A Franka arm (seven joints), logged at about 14 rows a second.
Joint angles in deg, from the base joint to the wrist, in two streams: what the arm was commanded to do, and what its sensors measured. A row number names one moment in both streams.
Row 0, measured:
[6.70 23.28 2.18 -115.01 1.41 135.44 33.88]
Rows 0 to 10, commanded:
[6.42 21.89 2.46 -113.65 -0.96 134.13 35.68]
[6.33 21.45 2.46 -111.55 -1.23 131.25 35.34]
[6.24 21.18 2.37 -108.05 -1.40 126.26 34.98]
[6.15 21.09 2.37 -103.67 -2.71 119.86 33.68]
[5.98 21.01 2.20 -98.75 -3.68 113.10 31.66]
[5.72 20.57 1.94 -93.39 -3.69 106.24 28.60]
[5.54 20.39 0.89 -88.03 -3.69 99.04 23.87]
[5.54 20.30 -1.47 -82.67 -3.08 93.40 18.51]
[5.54 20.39 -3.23 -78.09 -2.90 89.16 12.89]
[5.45 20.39 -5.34 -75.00 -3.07 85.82 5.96]
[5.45 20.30 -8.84 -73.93 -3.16 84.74 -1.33]
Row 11, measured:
[6.03 18.76 -4.48 -79.85 -3.24 89.61 10.99]
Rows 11 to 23, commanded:
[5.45 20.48 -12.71 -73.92 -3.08 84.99 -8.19]
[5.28 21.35 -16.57 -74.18 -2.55 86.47 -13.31]
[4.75 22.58 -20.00 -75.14 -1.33 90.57 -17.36]
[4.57 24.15 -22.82 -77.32 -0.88 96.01 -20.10]
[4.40 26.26 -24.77 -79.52 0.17 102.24 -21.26]
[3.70 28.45 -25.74 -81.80 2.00 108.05 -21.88]
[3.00 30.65 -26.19 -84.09 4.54 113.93 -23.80]
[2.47 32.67 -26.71 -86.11 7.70 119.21 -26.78]
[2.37 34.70 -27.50 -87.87 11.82 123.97 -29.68]
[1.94 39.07 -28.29 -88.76 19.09 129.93 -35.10]
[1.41 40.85 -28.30 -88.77 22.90 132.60 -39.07]
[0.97 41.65 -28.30 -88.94 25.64 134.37 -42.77]
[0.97 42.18 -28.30 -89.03 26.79 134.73 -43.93]
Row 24, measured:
[1.42 42.13 -27.91 -88.99 23.07 133.39 -38.73]
